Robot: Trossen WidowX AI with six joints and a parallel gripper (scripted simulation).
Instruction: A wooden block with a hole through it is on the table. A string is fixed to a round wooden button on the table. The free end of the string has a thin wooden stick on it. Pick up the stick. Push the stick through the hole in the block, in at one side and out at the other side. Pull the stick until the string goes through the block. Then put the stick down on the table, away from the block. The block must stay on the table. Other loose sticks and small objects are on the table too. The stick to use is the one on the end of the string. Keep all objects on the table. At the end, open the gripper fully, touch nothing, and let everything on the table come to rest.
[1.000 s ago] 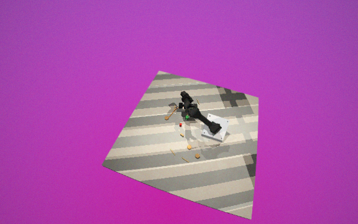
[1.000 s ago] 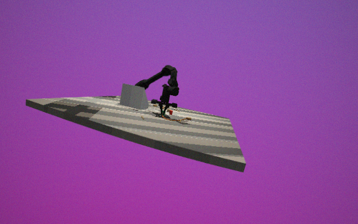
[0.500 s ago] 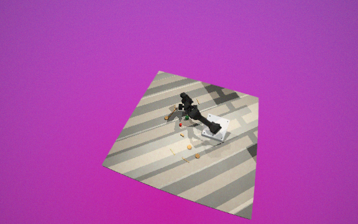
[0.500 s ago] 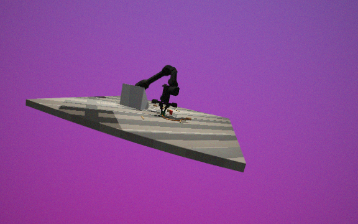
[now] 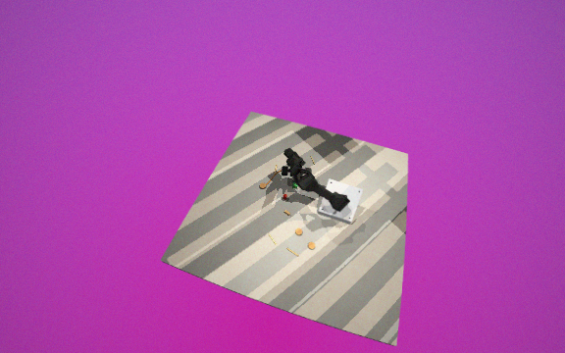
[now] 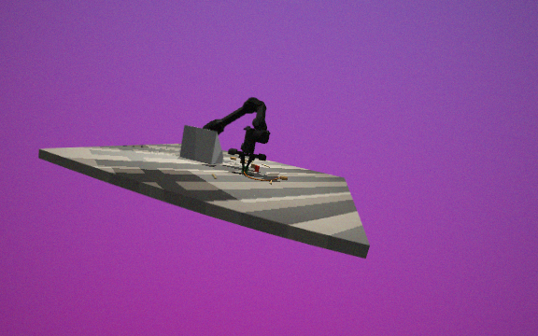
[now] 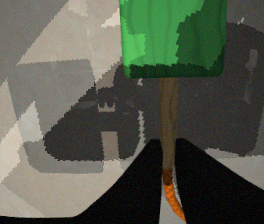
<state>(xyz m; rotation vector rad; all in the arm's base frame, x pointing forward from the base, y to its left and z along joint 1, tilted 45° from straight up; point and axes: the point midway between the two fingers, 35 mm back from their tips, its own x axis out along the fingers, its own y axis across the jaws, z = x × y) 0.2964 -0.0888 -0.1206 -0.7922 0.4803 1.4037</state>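
Right now my gripper tip is 5 cm to the right of the green block and 1 cm past it. Also, from my gripper tip: thin wooden stick (1 cm to the left); red object (15 cm to the left, 4 cm ahead); round wooden button (20 cm ahead, 10 cm to the left, 1 cm below).
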